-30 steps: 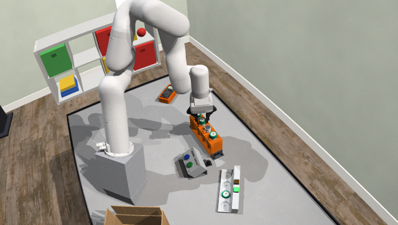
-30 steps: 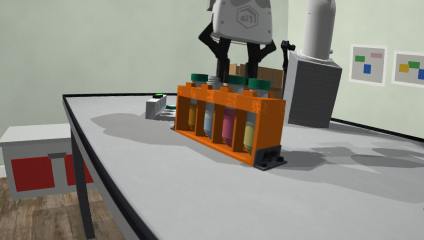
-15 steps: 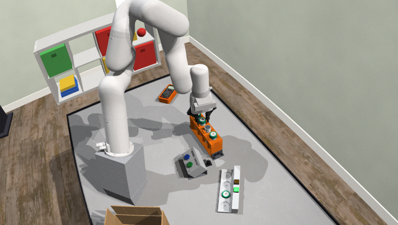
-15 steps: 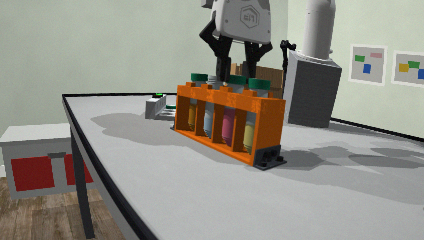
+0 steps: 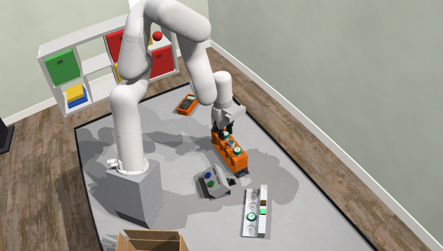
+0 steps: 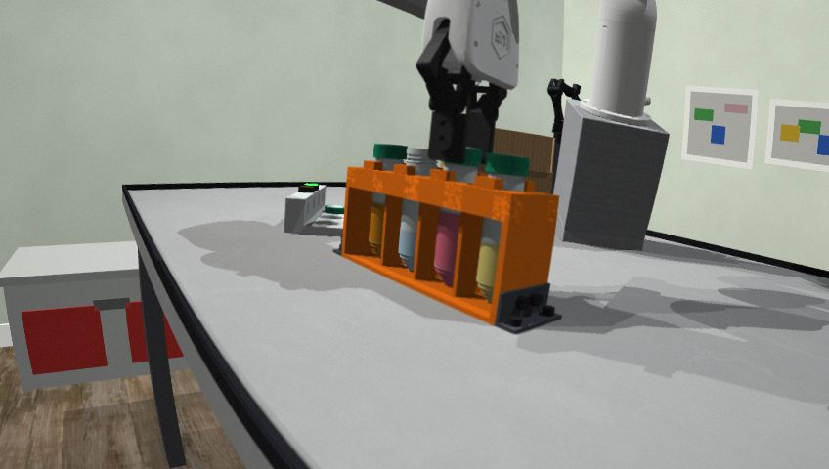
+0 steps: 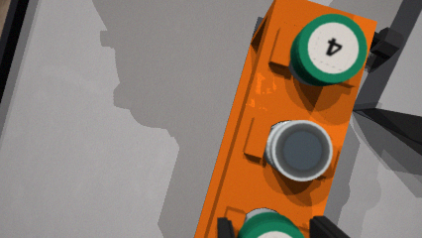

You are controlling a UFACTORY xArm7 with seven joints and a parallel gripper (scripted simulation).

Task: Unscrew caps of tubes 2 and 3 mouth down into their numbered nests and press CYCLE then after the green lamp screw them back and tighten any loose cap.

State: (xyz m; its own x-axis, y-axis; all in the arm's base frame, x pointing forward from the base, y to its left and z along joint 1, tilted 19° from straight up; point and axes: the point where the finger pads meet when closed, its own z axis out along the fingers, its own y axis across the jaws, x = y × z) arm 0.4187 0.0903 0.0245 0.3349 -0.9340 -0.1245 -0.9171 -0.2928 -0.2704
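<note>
Now: hand 10 mm above the cap 2. From my hand the other things lie so: cap 4: 10 mm ahead, 100 mm to the right, 20 mm below; tube 3 threaded neck: 50 mm to the right, 10 mm below; cap 1: 50 mm to the left, 20 mm below.
</note>
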